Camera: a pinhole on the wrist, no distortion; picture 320 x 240 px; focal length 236.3 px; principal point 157.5 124.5 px. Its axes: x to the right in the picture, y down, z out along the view. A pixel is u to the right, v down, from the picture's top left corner.
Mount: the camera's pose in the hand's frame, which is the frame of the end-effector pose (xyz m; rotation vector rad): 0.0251 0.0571 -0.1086 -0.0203 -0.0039 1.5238
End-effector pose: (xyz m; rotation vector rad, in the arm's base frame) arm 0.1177 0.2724 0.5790 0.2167 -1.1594 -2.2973
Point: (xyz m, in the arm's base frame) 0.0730 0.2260 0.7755
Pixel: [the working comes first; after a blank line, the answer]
In the camera's frame: 0.1011 -0.0556 0.2142

269.1 63.1
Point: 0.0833 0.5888 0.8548
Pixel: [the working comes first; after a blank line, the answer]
In the camera's frame: -0.0173 0.1316 0.5124

149.5 185.2
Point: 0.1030 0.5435 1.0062
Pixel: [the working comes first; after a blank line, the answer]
In the camera's frame: 0.1310 0.1145 0.5679

212.0 172.1
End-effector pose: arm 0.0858 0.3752 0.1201 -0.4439 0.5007 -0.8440
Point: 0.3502 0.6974 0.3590
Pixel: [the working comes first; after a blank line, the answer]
In the camera's frame: 0.1414 0.1872 0.5118

222.8 211.0
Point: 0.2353 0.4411 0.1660
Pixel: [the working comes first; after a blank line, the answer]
In the camera's frame: 0.0416 0.0022 0.2436

197.8 126.7
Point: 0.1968 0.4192 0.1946
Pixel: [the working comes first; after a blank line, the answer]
In the camera's frame: -0.0103 0.0111 0.2399

147.4 135.4
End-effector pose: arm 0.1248 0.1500 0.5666 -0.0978 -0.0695 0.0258
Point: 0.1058 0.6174 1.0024
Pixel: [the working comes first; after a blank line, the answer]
In the camera's frame: 0.3590 0.0086 0.5917

300.9 127.9
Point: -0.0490 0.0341 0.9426
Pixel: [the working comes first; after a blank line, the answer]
In the camera's frame: -0.2185 0.1588 0.4833

50.7 202.1
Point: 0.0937 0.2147 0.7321
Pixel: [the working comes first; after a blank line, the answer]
In the camera's frame: -0.0132 0.0381 0.2819

146.4 156.4
